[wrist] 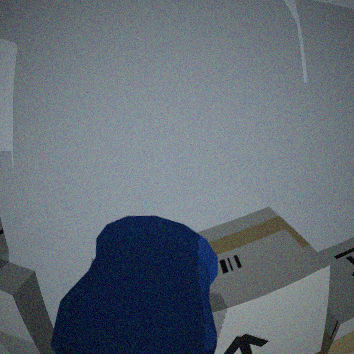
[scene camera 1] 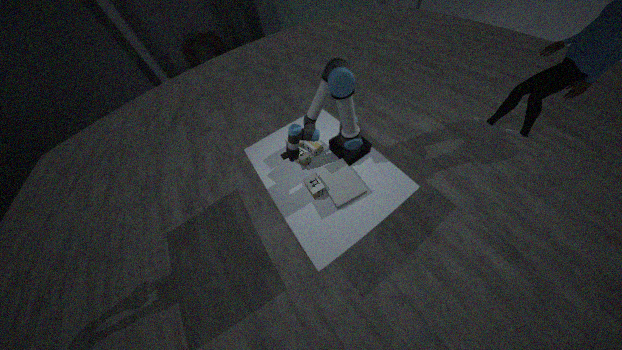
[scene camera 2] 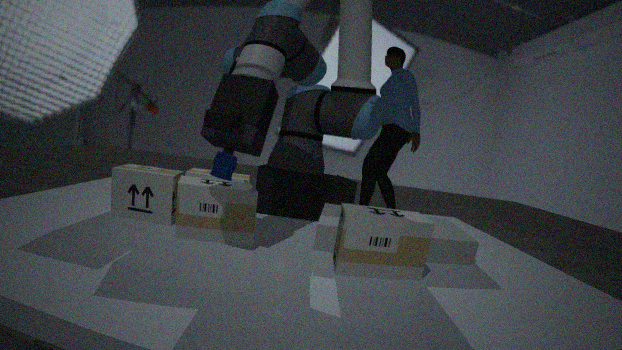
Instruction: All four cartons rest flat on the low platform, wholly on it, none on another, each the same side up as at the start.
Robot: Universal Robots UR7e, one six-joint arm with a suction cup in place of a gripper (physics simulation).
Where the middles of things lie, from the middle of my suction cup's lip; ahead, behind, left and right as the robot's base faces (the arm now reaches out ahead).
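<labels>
Low grey platform (scene camera 1: 342, 185): 100 mm below my suction cup, 310 mm to the left of it, 210 mm behind it.
</labels>
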